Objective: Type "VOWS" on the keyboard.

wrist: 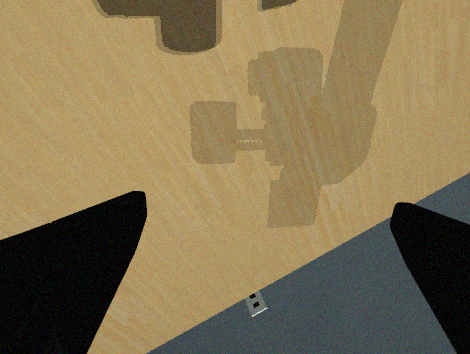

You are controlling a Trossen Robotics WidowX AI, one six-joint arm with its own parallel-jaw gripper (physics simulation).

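Places are measured from the arm's base along level axes (x ahead, y left, z up), in centimetres.
Pixels of known places: gripper, fingertip midpoint: [268, 208].
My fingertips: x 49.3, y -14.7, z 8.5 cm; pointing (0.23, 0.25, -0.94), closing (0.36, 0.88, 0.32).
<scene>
Behind a point stands the place of what it marks.
My gripper [268, 208] {x 49.3, y -14.7, z 8.5 cm} is open, with its two black fingers wide apart at the lower left and lower right of the wrist view and nothing between them. It is above a light wooden table top [90, 125] {x 49.8, y -24.7, z -14.8 cm}. The keyboard does not show in this view. The shadow of the arm and gripper lies on the wood from the top right to the middle.
The table's edge runs diagonally from the lower left to the right side. Beyond it is a blue-grey surface [325, 310]. A small light plate with two dark holes [261, 309] shows by the edge at the bottom middle. Darker shadows lie at the top.
</scene>
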